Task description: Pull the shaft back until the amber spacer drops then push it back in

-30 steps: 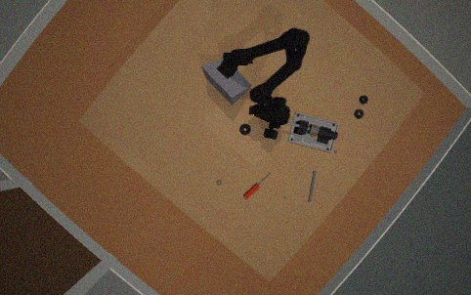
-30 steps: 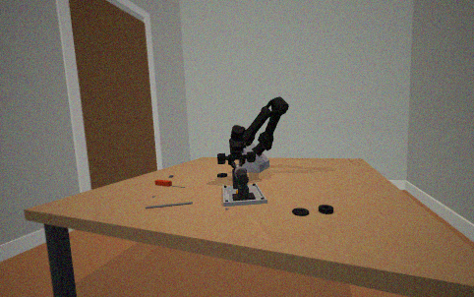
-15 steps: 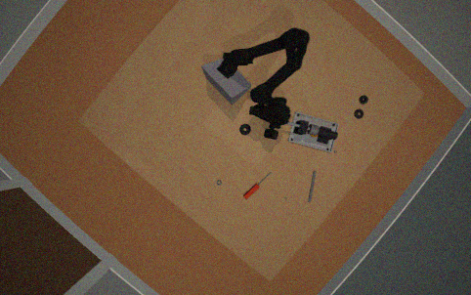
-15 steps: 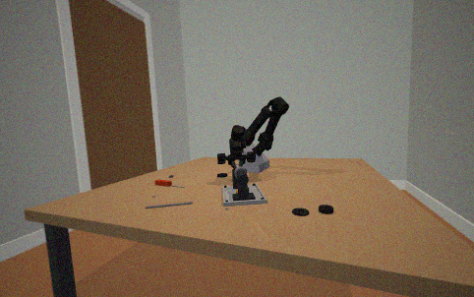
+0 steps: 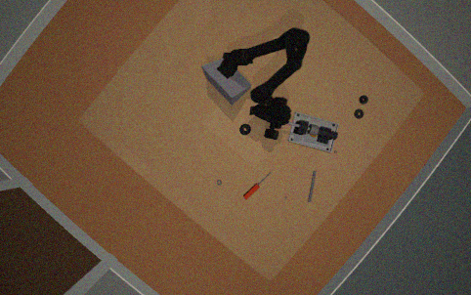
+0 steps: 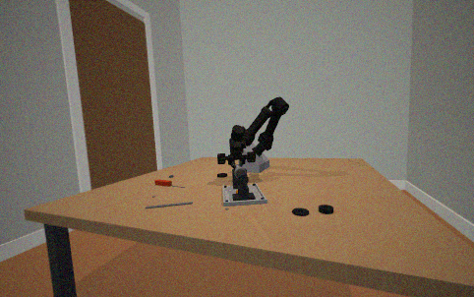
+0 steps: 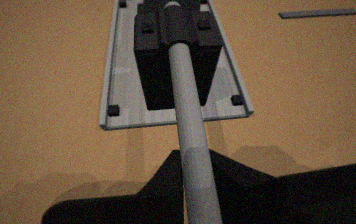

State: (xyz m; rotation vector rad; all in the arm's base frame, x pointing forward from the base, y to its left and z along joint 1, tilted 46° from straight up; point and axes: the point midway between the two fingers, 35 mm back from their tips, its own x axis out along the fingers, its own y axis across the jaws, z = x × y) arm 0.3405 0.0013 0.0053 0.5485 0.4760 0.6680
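Now: gripper tip 50 mm short of the grey shaft, 30 mm to the right of it and 20 mm below it. Also, from my gripper tip: amber spacer: 150 mm ahead, 70 mm to the left, 40 mm below.
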